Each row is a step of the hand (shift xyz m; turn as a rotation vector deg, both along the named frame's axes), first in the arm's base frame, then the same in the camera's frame.
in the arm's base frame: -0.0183 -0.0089 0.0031 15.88 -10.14 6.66
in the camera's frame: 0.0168 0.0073 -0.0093 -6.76 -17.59 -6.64
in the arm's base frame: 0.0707 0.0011 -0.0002 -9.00 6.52 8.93
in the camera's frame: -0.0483 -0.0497 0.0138 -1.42 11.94 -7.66
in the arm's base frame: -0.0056 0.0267 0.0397 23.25 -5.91 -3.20
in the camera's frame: -0.0281 0.0269 -0.0284 -10.73 -21.04 5.27
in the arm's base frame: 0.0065 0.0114 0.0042 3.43 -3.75 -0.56
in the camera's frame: -0.0132 0.0037 0.0013 0.28 -5.10 -0.13
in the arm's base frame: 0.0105 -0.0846 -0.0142 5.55 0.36 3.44
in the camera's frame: 0.0520 -0.0676 -0.0140 -5.26 -3.33 -2.00
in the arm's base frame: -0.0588 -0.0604 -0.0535 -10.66 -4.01 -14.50
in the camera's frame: 0.0981 -0.0058 0.0175 15.18 3.20 9.97
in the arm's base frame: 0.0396 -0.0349 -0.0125 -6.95 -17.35 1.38
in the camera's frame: 0.0002 -0.0538 0.0069 15.20 -6.87 -8.53
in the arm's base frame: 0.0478 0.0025 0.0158 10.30 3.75 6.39
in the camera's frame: -0.0398 -0.0306 -0.0047 -11.73 -4.04 -2.66
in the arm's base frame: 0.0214 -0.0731 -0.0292 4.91 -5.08 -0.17
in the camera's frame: 0.0430 -0.0691 0.0058 -0.02 -7.04 -0.67
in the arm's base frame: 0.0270 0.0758 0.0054 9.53 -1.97 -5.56
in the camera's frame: -0.0684 0.0337 0.0261 -3.09 -8.79 6.22
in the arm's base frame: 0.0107 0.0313 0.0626 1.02 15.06 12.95
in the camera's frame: -0.0506 0.0211 -0.0448 -15.12 11.14 -6.55
